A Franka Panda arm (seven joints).
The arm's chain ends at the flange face. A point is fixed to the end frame.
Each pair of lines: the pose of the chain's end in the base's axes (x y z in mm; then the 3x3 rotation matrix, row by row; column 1 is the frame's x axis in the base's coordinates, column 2 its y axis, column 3 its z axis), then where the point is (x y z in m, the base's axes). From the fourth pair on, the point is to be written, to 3 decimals.
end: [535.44 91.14 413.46], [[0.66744 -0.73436 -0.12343], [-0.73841 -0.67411 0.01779], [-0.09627 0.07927 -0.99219]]
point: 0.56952 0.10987 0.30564
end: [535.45 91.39 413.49], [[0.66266 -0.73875 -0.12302], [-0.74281 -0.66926 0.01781], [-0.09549 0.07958 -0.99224]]
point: 0.56969 0.10981 0.30567
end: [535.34 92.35 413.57], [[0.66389 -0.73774 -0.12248], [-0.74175 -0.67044 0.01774], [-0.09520 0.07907 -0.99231]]
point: 0.56961 0.11084 0.30577
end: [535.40 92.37 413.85], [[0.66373 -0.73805 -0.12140], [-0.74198 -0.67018 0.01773], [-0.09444 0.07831 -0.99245]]
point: 0.570 0.111 0.306
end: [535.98 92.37 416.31], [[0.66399 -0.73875 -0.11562], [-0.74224 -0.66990 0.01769], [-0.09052 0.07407 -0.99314]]
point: 0.571 0.111 0.309
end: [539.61 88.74 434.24], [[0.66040 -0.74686 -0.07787], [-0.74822 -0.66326 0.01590], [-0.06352 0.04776 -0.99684]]
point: 0.579 0.107 0.328
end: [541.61 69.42 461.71], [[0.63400 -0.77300 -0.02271], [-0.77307 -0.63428 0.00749], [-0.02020 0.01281 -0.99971]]
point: 0.587 0.085 0.358
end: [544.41 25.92 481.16], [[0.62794 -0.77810 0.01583], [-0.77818 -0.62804 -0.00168], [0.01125 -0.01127 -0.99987]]
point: 0.594 0.040 0.379
